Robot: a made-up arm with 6 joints.
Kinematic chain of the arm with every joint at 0, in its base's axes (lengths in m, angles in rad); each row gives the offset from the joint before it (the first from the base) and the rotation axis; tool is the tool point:
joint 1: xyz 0 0 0.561 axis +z
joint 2: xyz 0.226 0 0 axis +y
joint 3: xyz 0 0 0.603 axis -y
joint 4: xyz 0 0 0.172 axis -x
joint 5: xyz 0.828 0 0 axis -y
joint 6: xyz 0.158 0 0 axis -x
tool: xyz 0 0 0
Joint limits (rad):
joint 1: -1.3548..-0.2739
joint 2: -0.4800..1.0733
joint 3: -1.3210..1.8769
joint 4: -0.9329..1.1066
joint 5: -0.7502..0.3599
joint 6: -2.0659..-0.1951
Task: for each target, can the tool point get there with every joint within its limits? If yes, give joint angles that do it. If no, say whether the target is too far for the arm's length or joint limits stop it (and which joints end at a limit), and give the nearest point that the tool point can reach.
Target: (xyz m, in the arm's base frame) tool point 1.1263 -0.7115 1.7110
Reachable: yes | joints -0.5563 0.8568 1.5614 0.4820 -0.1290 -1.7077
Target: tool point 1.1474 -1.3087 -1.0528
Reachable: no: too far | nearest point 0.8026 -0.9154 -0.0425 | short by 1.138 m
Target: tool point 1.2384 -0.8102 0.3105
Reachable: yes | joints -0.5775 0.8957 0.0232 -0.1118 0.1569 -1.1896
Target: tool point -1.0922 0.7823 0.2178
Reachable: no: joint limits stop it (at a limit: joint 1, joint 2, joint 3, joint 5) | nearest point -0.0467 -0.1421 0.1372 | short by 1.398 m
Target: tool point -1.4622 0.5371 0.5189
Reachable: no: joint limits stop it (at a limit: joint 2, joint 3, joint 5) | nearest point -0.8484 0.3116 1.6243 | short by 1.284 m
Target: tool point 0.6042 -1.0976 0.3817
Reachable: yes | joints -1.0687 0.5356 -0.4151 0.1791 0.0498 -1.8888
